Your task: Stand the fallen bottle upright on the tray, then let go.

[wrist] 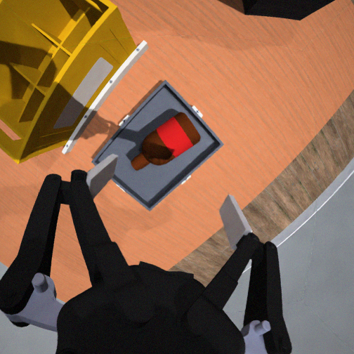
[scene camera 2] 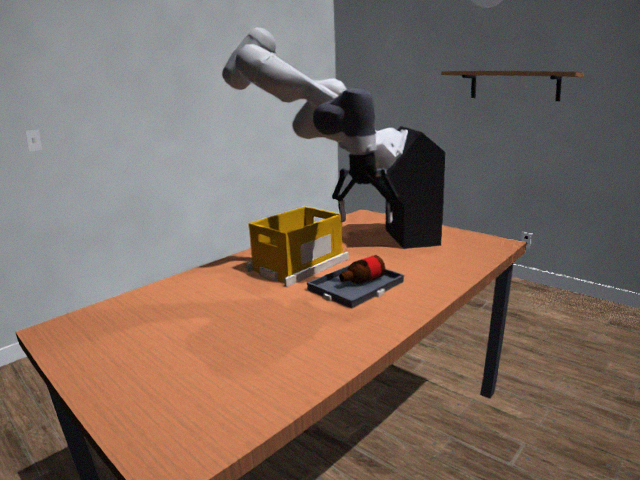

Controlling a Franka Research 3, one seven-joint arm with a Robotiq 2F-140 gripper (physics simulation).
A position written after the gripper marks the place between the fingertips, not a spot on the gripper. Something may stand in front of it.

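The gripper (scene camera 2: 366,221) is in view with a yellow crate (scene camera 2: 287,243), a dark grey tray (scene camera 2: 350,294), a brown bottle (scene camera 2: 364,270) and a white strip (wrist: 133,57). The wrist view also shows the yellow crate (wrist: 62,62), along with the dark grey tray (wrist: 149,185) and the brown bottle (wrist: 177,134).
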